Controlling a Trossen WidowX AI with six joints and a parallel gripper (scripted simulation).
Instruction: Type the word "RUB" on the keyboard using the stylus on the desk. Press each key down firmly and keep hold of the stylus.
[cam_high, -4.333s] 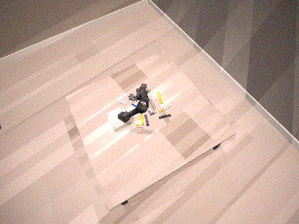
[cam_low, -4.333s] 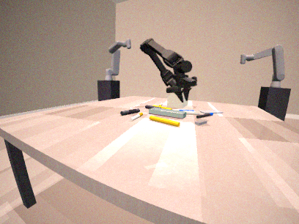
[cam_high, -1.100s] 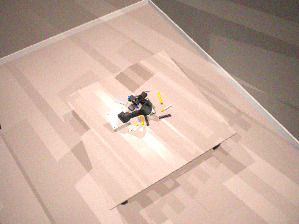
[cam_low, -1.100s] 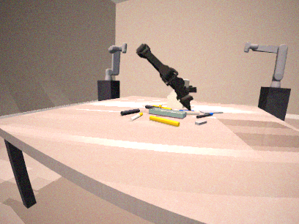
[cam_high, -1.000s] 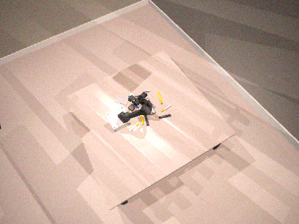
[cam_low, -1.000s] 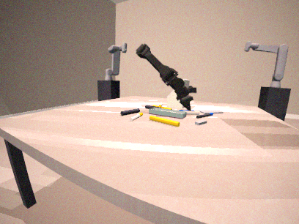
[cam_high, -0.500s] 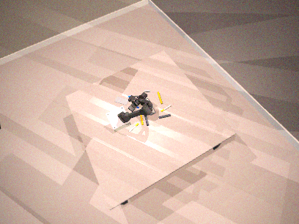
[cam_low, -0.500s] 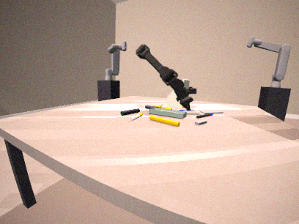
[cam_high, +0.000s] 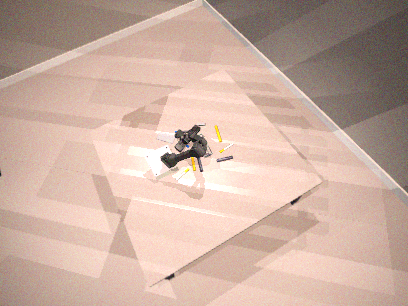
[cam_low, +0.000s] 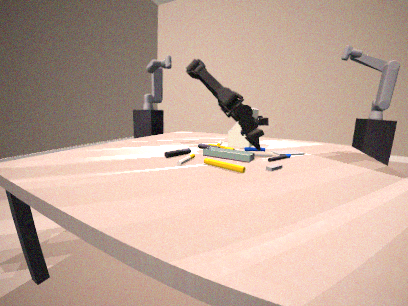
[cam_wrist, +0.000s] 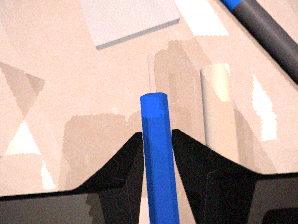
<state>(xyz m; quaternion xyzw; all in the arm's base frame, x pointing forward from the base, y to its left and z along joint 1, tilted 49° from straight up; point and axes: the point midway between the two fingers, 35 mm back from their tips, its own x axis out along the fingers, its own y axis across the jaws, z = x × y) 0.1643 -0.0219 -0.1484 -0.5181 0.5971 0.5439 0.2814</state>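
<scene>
Right now my gripper tip is 10 mm to the right of the blue stylus. The rest, counted from my gripper tip: blue-tipped pen (50 mm ahead, 110 mm to the left, 10 mm below); grey block (220 mm ahead, 70 mm to the left, 10 mm below).
</scene>
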